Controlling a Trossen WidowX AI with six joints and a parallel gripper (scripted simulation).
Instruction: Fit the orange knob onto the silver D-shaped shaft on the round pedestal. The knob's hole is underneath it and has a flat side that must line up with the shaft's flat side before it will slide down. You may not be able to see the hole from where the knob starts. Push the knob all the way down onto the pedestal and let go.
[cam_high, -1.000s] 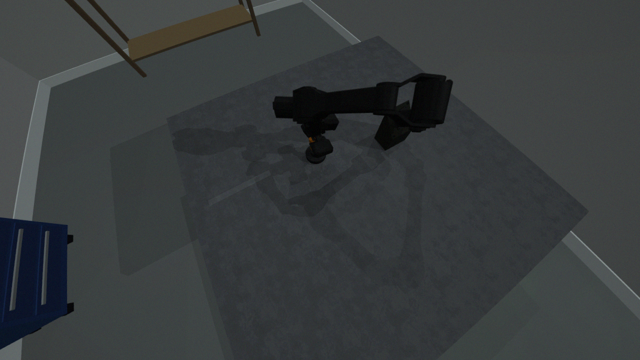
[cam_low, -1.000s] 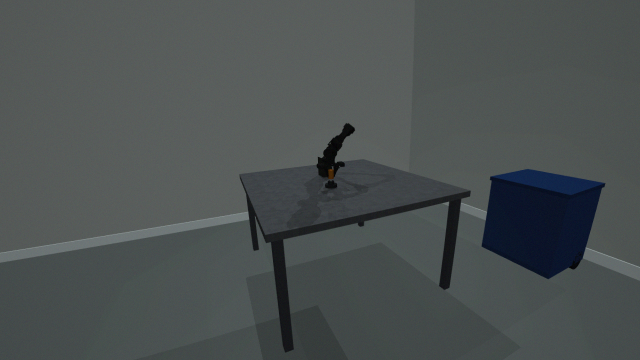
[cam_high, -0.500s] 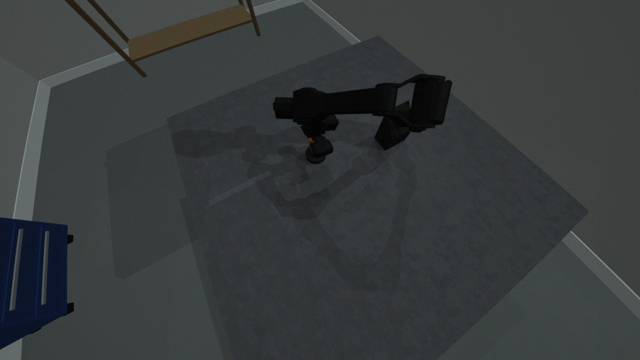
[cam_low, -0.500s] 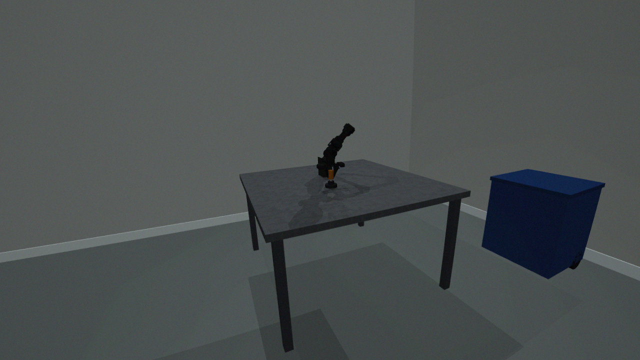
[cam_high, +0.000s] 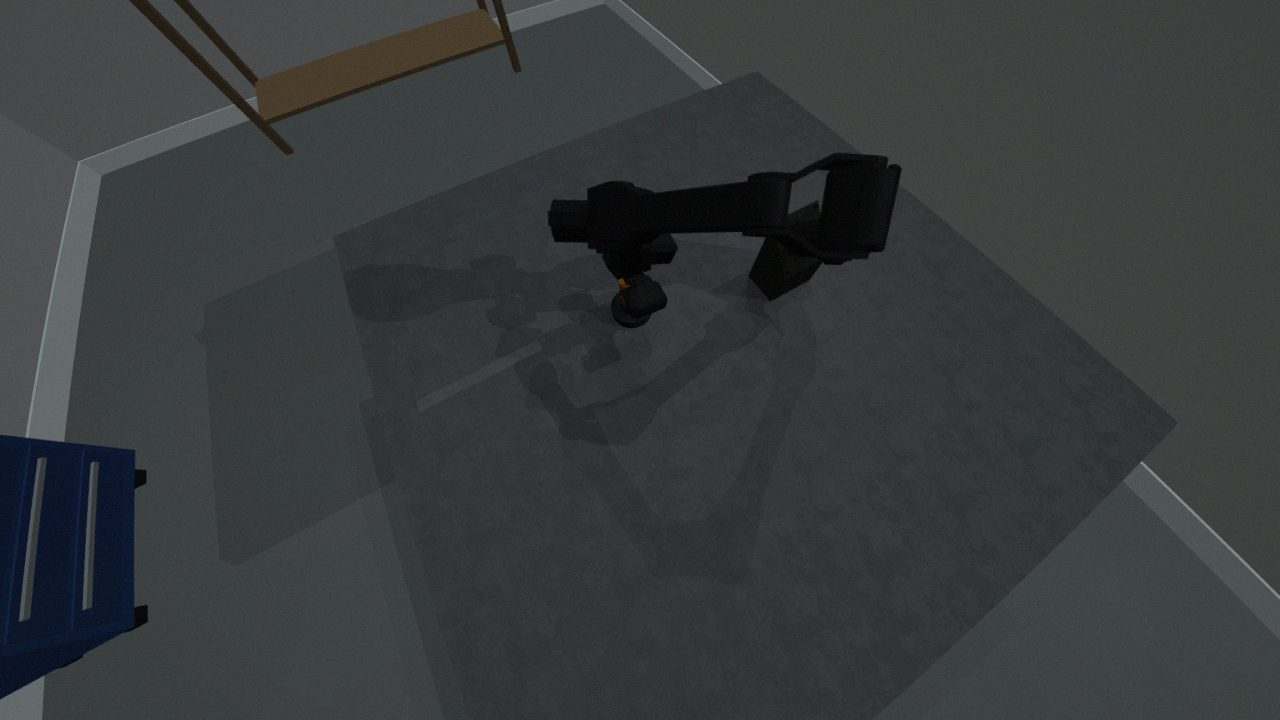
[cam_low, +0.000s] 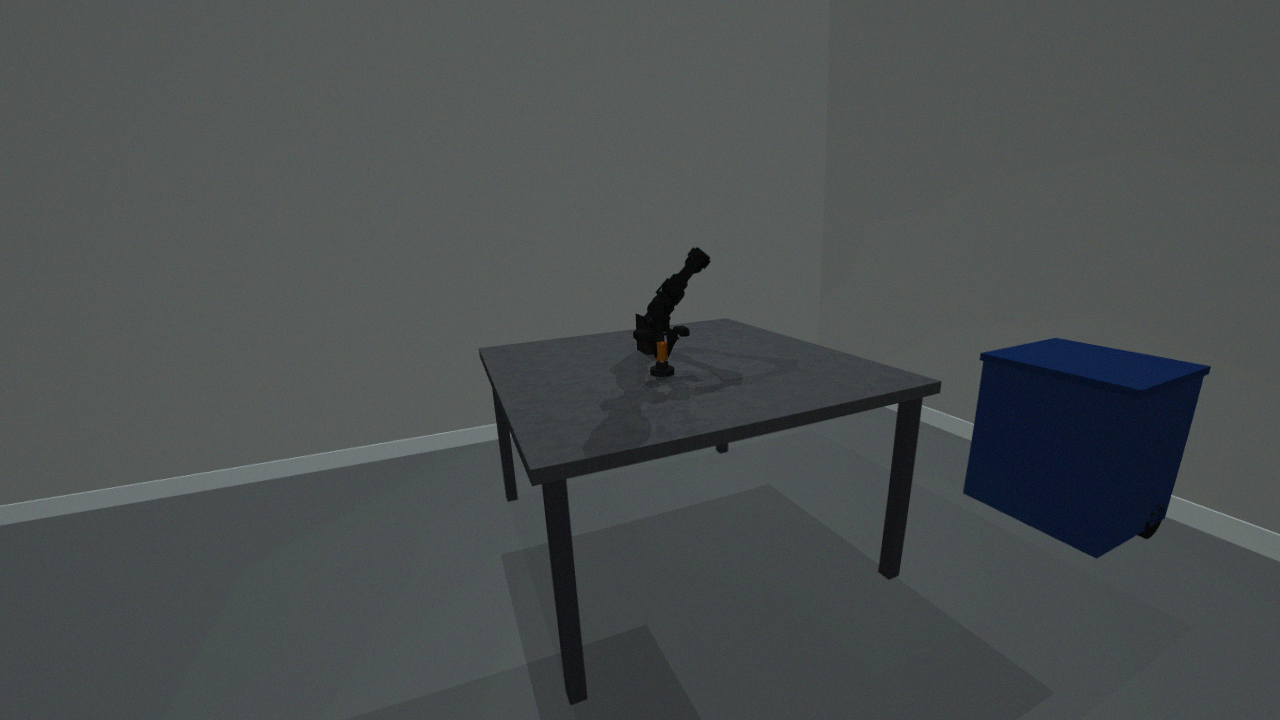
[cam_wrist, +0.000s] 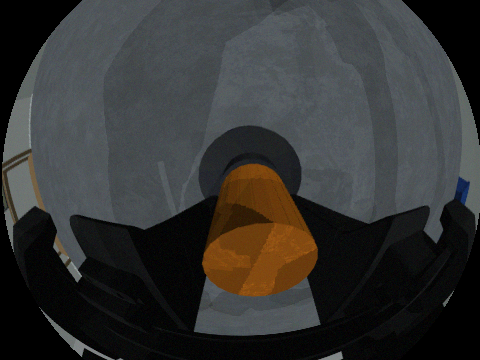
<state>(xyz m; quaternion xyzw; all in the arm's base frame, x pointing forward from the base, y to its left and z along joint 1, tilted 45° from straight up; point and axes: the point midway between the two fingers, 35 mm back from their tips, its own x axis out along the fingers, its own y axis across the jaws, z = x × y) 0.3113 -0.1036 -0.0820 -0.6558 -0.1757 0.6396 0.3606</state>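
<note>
Right now the pedestal is 3 cm below my gripper tip. Round my gripper tip: orange knob (3 cm above).
</note>
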